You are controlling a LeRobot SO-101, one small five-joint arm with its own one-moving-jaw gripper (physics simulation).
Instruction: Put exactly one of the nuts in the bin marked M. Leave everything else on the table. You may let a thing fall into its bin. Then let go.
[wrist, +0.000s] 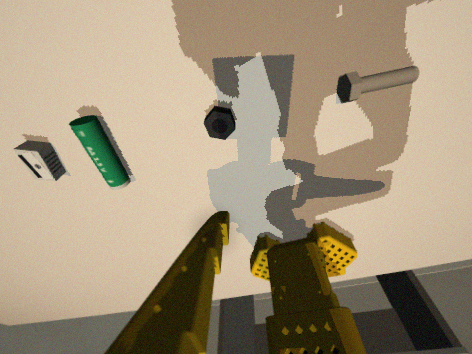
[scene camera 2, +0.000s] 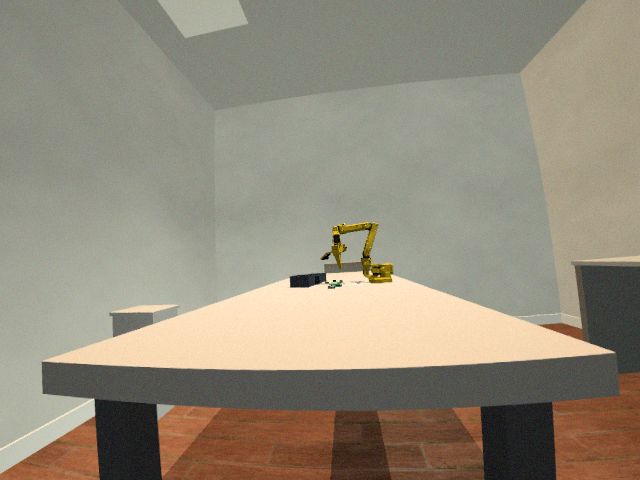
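Seen in the pictures: hand, tool point: (wrist: 228, 223) (scene camera 2: 340, 267); arm's base, link origin: (wrist: 294, 242) (scene camera 2: 375, 282).
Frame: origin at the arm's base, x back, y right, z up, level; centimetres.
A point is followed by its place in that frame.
My gripper (scene camera 2: 332, 261) {x -14.0, y -1.2, z 6.8 cm} (wrist: 250, 229) {x -14.0, y -1.2, z 6.8 cm} is open and empty, pointing down above the table, with a gap between its jaws. A black hexagonal nut (wrist: 220, 123) {x -15.3, y -1.3, z 0.9 cm} lies flat on the table, beyond the jaw tips and a little left of the gap in the wrist view. The dark bins (scene camera 2: 305, 280) {x -28.3, y -5.3, z 2.8 cm} stand left of the gripper in the scene view; their letters cannot be read there, so I cannot tell which is M. The bins do not show in the wrist view. Other nuts are too small to tell apart in the scene view.
A grey bolt (wrist: 377, 82) {x -14.3, y 6.8, z 0.9 cm} lies right of the nut in the wrist view. A green battery (wrist: 101, 151) {x -16.6, y -8.7, z 1.3 cm} and a pale sharpener (wrist: 41, 161) {x -17.5, y -13.1, z 1.1 cm} lie to its left. The table (scene camera 2: 336, 330) {x -13.8, y -61.7, z 0.0 cm} (wrist: 50, 250) {x -8.6, y -26.4, z 0.0 cm} has an edge low in the wrist view, behind the jaws. Arm shadows cross it.
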